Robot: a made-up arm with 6 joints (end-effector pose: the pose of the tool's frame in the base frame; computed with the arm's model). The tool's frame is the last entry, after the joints. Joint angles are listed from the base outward.
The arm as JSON. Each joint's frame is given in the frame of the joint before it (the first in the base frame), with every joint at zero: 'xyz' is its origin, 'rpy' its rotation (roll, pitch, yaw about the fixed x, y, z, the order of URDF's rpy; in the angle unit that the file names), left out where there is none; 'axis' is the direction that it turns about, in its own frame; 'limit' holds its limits. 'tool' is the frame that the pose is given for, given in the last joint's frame.
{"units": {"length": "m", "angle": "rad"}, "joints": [
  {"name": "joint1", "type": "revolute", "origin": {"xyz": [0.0, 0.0, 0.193]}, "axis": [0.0, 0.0, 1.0], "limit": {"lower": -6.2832, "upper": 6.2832}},
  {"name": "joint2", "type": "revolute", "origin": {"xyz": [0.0, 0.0, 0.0]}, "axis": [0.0, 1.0, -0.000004], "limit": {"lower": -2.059, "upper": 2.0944}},
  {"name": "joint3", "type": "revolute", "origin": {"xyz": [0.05, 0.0, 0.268]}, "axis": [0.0, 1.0, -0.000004], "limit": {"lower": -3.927, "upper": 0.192}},
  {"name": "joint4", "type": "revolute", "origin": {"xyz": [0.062, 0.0, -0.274]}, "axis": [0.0, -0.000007, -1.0], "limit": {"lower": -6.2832, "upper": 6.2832}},
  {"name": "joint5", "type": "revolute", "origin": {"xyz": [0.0, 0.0, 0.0]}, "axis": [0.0, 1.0, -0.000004], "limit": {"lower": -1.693, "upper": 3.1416}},
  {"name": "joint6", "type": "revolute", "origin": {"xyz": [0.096, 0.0, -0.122]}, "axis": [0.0, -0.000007, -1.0], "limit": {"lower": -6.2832, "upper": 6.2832}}
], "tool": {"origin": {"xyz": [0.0, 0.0, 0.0], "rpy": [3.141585, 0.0, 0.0]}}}
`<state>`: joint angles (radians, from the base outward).
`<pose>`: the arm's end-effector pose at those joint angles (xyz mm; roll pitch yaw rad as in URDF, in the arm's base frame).
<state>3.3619 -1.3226 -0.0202 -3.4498 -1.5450 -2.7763</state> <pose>73.5 55.1 211.2 2.7847 0.0832 3.0211</pose>
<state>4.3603 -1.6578 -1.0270 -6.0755 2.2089 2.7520</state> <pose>53.4 52.7 429.8 -3.0375 0.4820 1.7983</pose>
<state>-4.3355 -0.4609 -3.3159 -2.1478 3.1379 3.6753</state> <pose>169.8 -209.3 509.9 2.8240 -0.5575 2.4984</pose>
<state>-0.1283 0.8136 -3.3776 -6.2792 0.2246 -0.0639</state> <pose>344.9 -44.8 758.0 0.0628 -0.8003 2.9271</pose>
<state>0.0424 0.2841 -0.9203 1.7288 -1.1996 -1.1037</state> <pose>296.1 -134.2 275.2 2.3616 -1.0087 -0.5596</pose>
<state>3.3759 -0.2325 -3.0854 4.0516 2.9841 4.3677</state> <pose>146.9 127.6 608.1 3.0488 -0.1143 3.0541</pose>
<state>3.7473 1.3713 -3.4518 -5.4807 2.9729 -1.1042</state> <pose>-306.1 -312.7 264.3 -2.2358 -0.3346 -0.8621</pose>
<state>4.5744 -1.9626 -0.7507 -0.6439 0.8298 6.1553</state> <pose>2.5 128.3 542.8 0.7751 -1.0280 0.0836</pose>
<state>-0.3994 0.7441 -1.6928 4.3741 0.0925 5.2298</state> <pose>553.0 -147.1 148.3 2.9652 0.9715 2.4246</pose>
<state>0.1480 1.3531 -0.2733 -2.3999 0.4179 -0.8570</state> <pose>-88.8 12.9 -27.9 -3.0192 -0.7953 -2.7731</pose>
